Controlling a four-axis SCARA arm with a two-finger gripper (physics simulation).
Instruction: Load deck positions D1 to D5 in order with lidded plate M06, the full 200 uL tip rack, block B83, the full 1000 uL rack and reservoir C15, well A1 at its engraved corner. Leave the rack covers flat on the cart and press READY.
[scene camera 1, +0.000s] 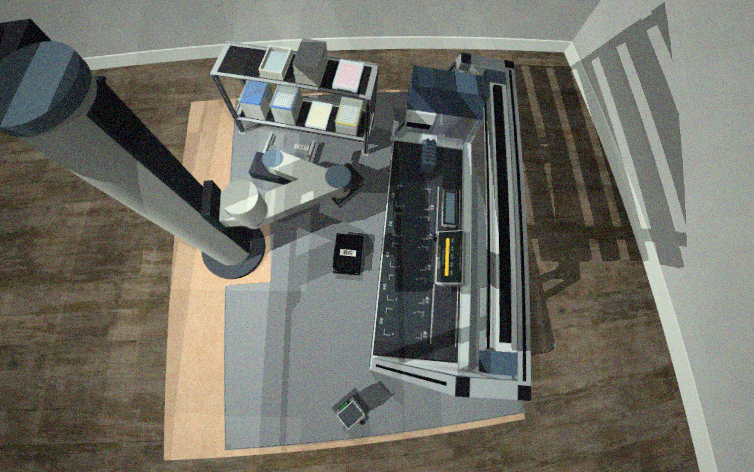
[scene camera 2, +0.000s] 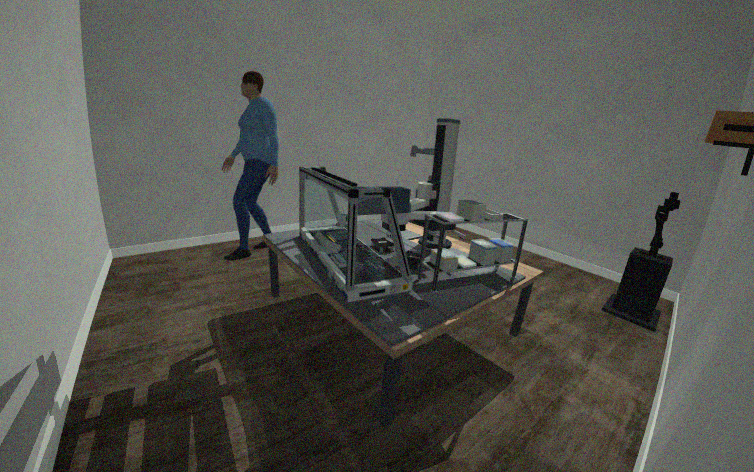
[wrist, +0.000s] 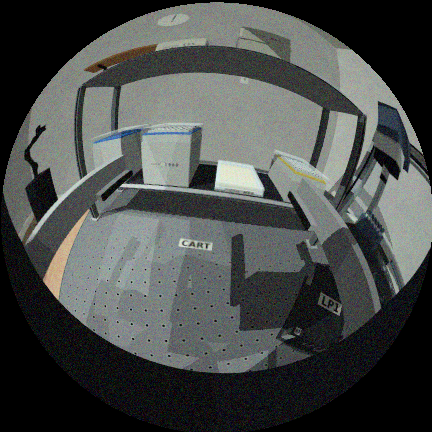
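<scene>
My gripper is open and empty, its fingers spread before the cart's lower shelf. The cart has two shelves. The lower shelf holds a blue-topped rack, a blue-rimmed rack marked 1000, a low cream-topped plate and a yellow-rimmed rack. The top shelf holds a pale open tray, a tall grey box and a pink-topped plate. The dark deck shows corner brackets and no labware.
A black block labelled RG and a small green-lit device stand on the table. A black LP1 pad lies near the right finger. The framed machine holds a blue-grey housing and yellow-barred panel. A person stands behind the table.
</scene>
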